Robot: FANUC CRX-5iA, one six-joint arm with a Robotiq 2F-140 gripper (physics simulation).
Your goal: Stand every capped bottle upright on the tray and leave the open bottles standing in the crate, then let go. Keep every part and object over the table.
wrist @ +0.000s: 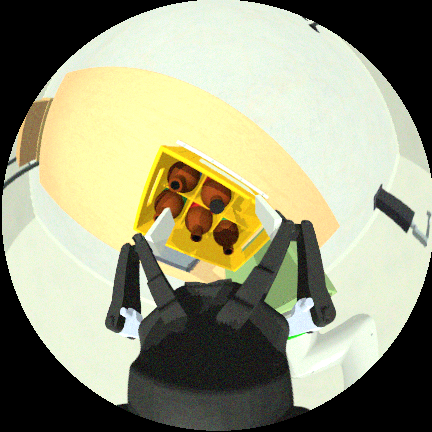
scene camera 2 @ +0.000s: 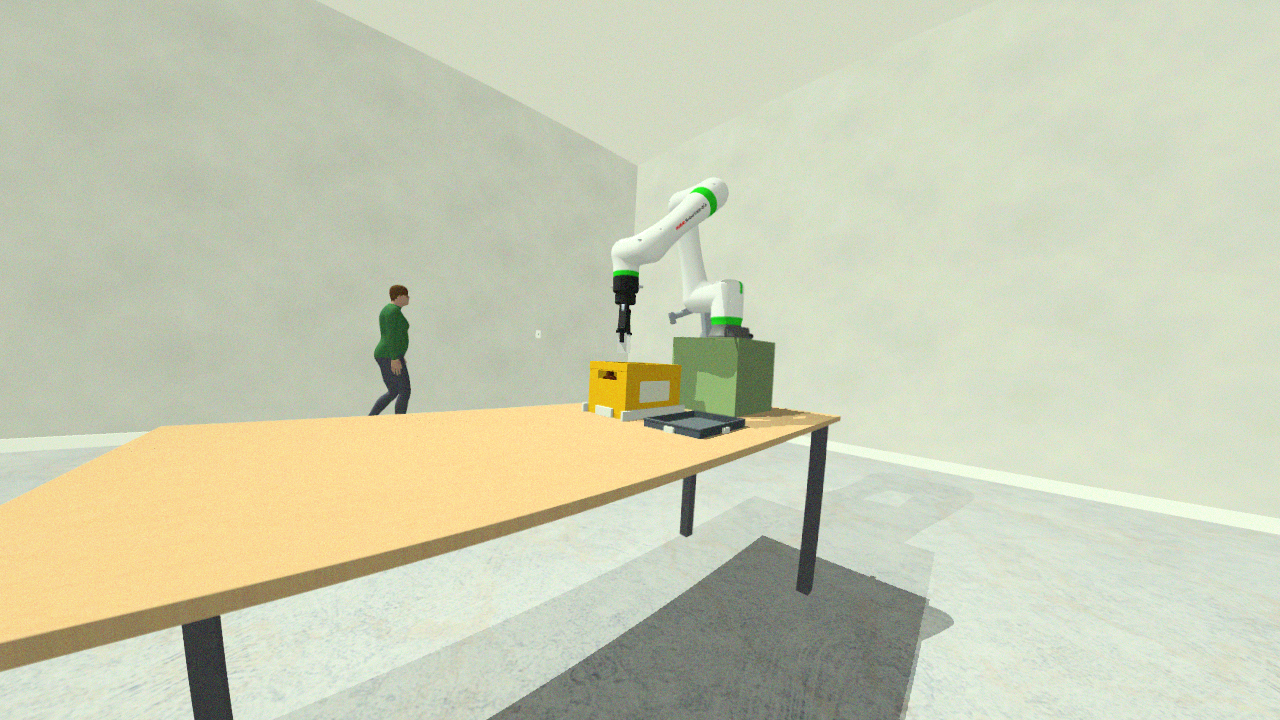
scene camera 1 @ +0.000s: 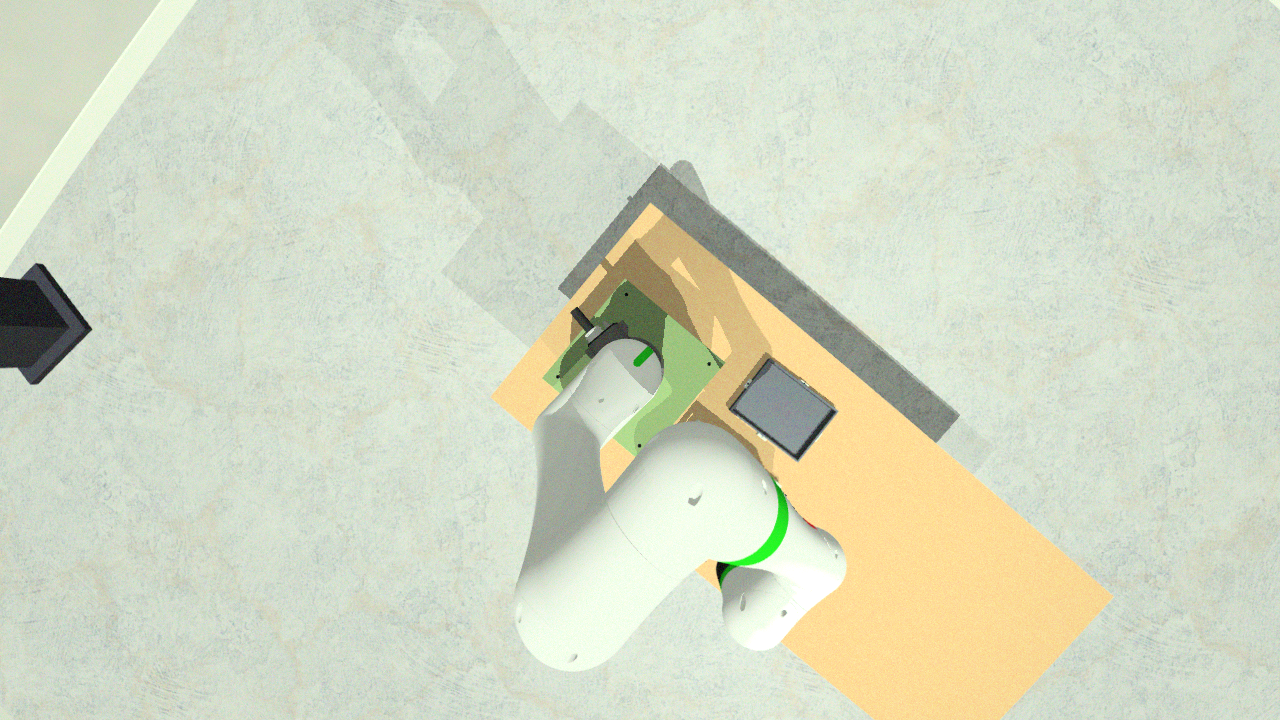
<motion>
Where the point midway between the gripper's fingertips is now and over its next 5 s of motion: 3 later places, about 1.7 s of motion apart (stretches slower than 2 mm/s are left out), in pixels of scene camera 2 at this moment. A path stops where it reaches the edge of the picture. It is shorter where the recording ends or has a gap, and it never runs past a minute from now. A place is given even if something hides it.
The gripper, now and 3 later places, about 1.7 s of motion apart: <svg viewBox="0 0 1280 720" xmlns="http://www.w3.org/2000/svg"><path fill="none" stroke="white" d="M623 353L623 351L623 371L624 341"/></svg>
</motion>
